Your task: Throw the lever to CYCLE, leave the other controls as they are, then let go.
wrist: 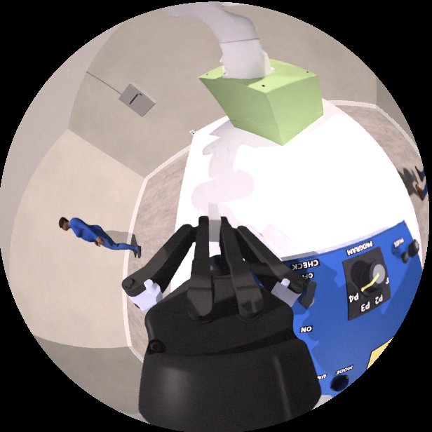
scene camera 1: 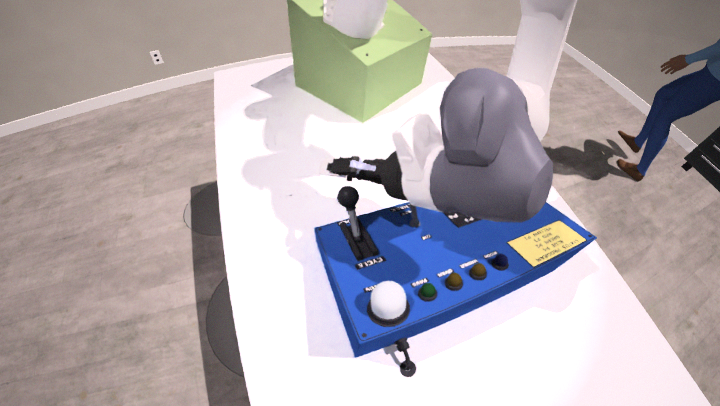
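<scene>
The lever [scene camera 1: 354, 224] has a black ball knob and a grey shaft. It rises from a black slot at the left of the blue panel [scene camera 1: 471, 243] [wrist: 357, 340] and leans toward the far end, away from the CYCLE label [scene camera 1: 370, 262] at the slot's near end. In the wrist view part of a dark ball [wrist: 217, 264] shows behind the fingers. My gripper [scene camera 1: 330, 167] [wrist: 211, 211] is shut and empty. In the scene view its fingertips appear beyond the lever's knob, apart from it. The label at the slot's far end is mostly hidden.
The CHECK toggle [scene camera 1: 414, 216] [wrist: 309, 295] stands right of the lever. A PROGRAM dial [wrist: 377, 273], a white dome [scene camera 1: 388, 300] and several small coloured lamps or buttons are on the panel. A green block [scene camera 1: 363, 85] [wrist: 280, 110] stands at the table's far end.
</scene>
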